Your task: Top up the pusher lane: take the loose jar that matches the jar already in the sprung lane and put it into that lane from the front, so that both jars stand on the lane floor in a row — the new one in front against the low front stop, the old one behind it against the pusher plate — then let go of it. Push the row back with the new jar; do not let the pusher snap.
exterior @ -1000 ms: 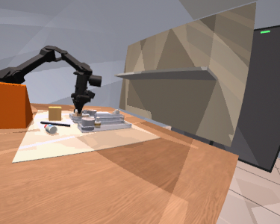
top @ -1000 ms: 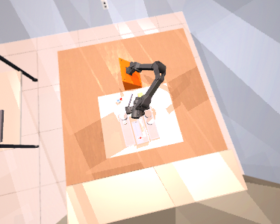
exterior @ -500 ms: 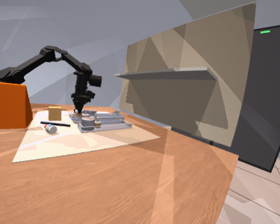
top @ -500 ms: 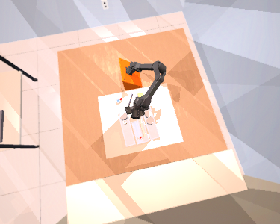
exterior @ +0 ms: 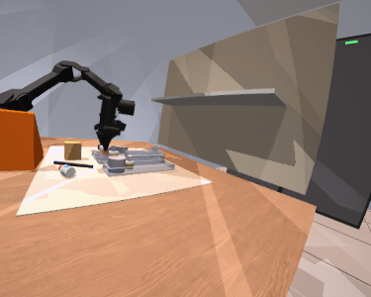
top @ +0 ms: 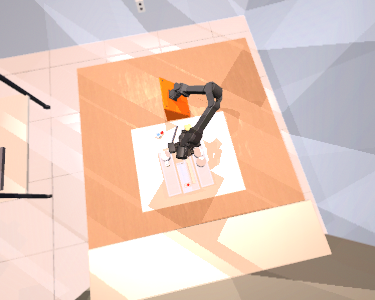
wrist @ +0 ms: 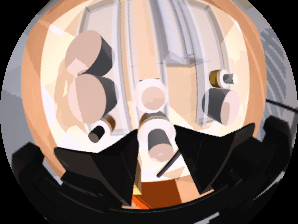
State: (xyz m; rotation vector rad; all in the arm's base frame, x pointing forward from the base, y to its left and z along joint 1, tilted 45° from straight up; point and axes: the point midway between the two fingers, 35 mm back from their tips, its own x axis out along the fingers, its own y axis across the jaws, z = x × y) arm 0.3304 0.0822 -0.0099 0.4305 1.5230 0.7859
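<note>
Now: the brown box 12 cm behind my gripper tip, 4 cm to the left of it and 2 cm below it. From my gripper tip the other things lie so: jar: 15 cm to the right, 12 cm behind, 4 cm below; black pen: 11 cm behind, 6 cm to the right, 5 cm below; shelf panel: 50 cm ahead, 32 cm above, 7 cm to the left.
</note>
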